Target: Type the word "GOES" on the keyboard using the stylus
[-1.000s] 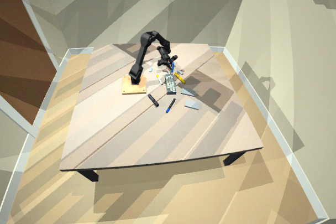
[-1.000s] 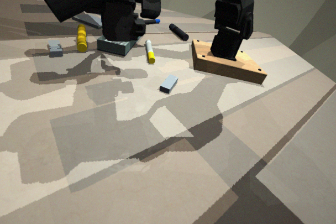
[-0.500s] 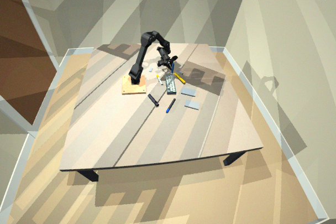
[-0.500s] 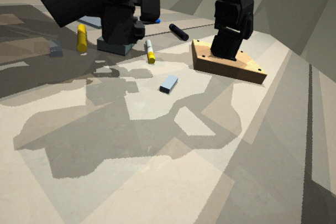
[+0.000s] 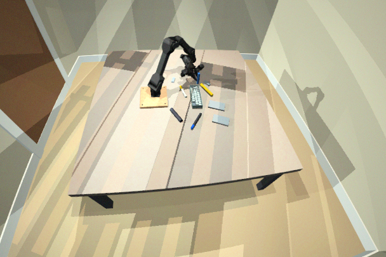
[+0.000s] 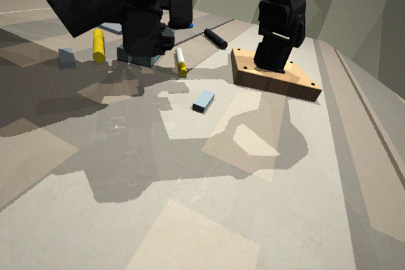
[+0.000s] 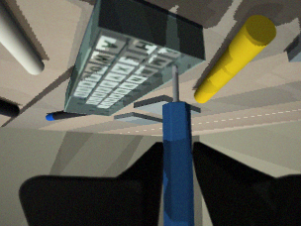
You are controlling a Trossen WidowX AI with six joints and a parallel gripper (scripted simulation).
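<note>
My gripper tip is now 1 cm above the blue stylus. Also, from my gripper tip: white marker (11 cm behind, 2 cm to the right, 7 cm below); stylus tip (5 cm below); yellow cylinder (7 cm ahead, 2 cm to the right, 7 cm below).
</note>
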